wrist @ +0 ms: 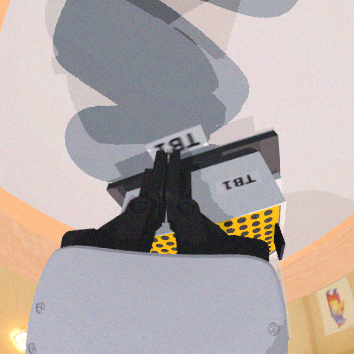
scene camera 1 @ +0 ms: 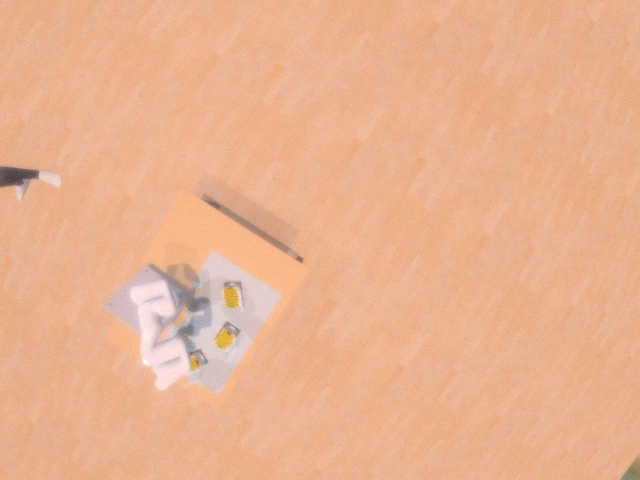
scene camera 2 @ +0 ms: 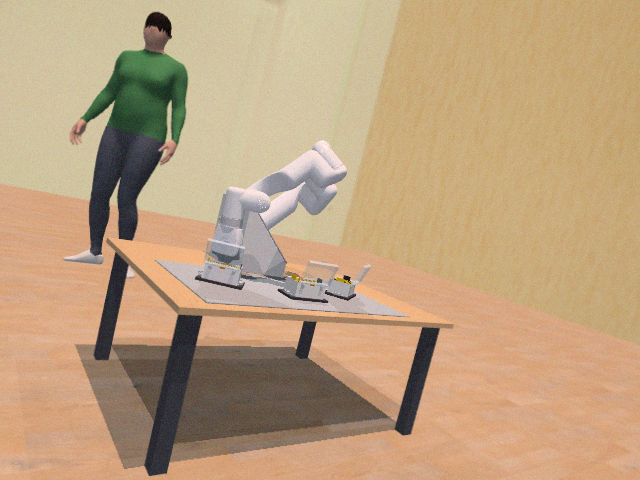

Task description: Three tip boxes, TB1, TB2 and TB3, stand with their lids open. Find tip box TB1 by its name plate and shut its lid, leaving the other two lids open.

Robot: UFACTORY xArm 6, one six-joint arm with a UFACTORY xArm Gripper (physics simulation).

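Places are measured from the arm's base along level axes (x ahead, y left, z up), in metres.
Pixels of known places: gripper, between the fingertips: [wrist: 168, 166]; arm's base, origin of its link: [scene camera 2: 257, 224].
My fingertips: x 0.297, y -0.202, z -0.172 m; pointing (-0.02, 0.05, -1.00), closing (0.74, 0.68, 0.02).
Ahead of a thing's pixels: the offset from my fingertips to its middle. "*": to the spot under its first point. Level surfaces: height alone.
My gripper [wrist: 168, 166] is shut with nothing between its fingers. In the wrist view its fingertips overlap the lower edge of a white name plate @[* dx +0.001, dy +0.019, dz -0.017 m] [wrist: 187, 138] reading TB1, and its fingers cover part of tip box TB1 @[dx +0.048, dy -0.014, dz +0.014 m] [wrist: 260, 170] [scene camera 2: 219, 273] [scene camera 1: 195, 361]. The box's front wall also reads TB1 and yellow tip rack shows behind it. TB1's clear lid @[* dx +0.133, dy -0.056, dz +0.124 m] [scene camera 2: 225, 243] stands open and upright; my gripper body hides most of it in the wrist view. The middle box @[dx +0.108, dy +0.272, dz +0.014 m] [scene camera 1: 225, 338] [scene camera 2: 305, 287] and the third box @[dx -0.017, dy +0.501, dz +0.014 m] [scene camera 1: 232, 297] [scene camera 2: 341, 287] have open lids; their names cannot be read.
The boxes stand on a grey mat @[dz -0.019 m] [scene camera 1: 258, 294] [scene camera 2: 175, 273] on a wooden table @[dz -0.022 m] [scene camera 1: 175, 222] [scene camera 2: 149, 273]. The arm's base plate [scene camera 1: 121, 304] is at the table's left side in scene camera 1. A person in green [scene camera 2: 147, 93] stands behind the table.
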